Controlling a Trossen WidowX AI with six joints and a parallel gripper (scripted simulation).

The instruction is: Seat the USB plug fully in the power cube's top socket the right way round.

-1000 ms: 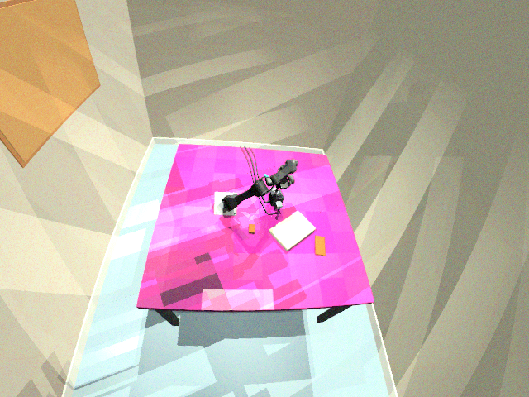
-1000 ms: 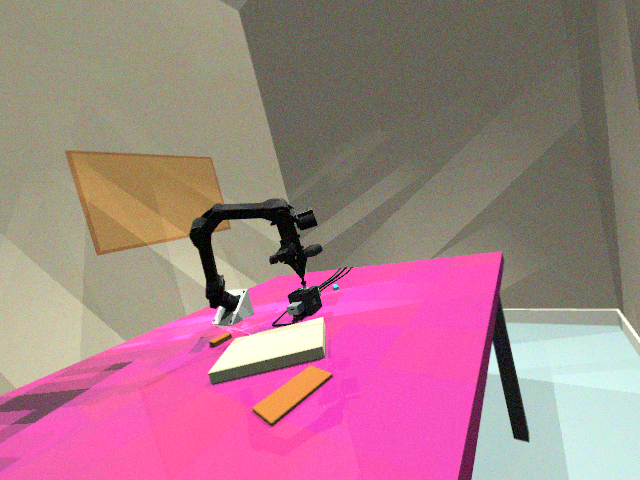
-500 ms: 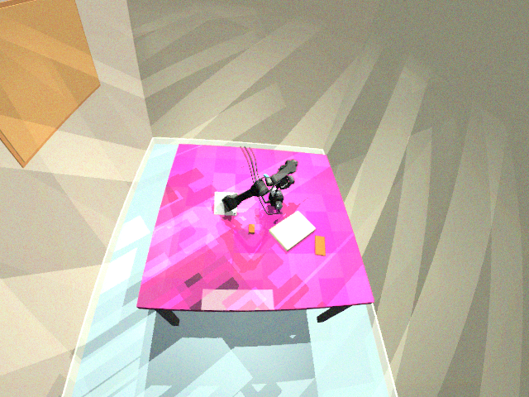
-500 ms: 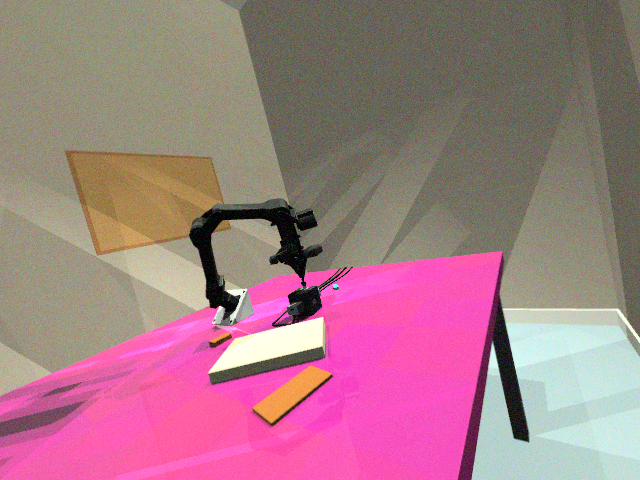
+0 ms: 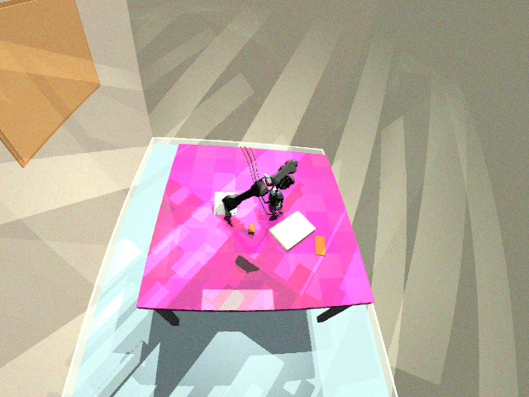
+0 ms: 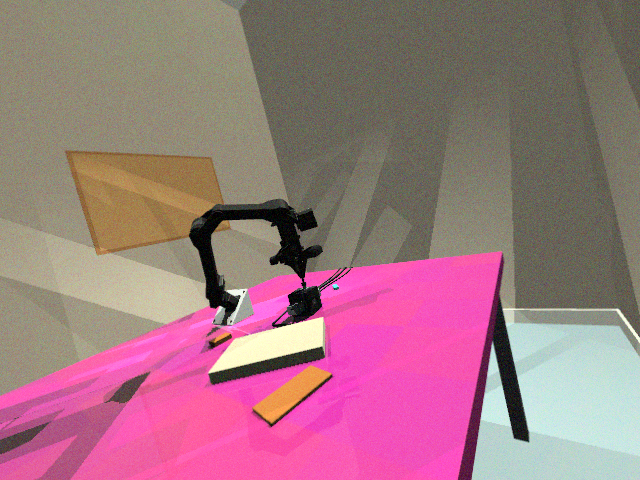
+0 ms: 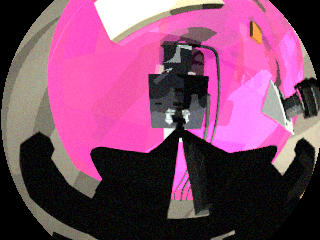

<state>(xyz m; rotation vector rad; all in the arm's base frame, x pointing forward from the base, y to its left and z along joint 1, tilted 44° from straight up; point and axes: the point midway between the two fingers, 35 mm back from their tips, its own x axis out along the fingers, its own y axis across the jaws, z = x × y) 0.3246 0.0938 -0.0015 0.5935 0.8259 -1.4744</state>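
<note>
Now: gripper tip 20 mm above the usb plug. From my gripper tip the other things lie so: white slab (80 mm ahead, 270 mm to the right, 100 mm below); small cyan piece (20 mm behind, 220 mm to the left, 110 mm below); small orange block (180 mm behind, 240 mm to the right, 100 mm below).
</note>
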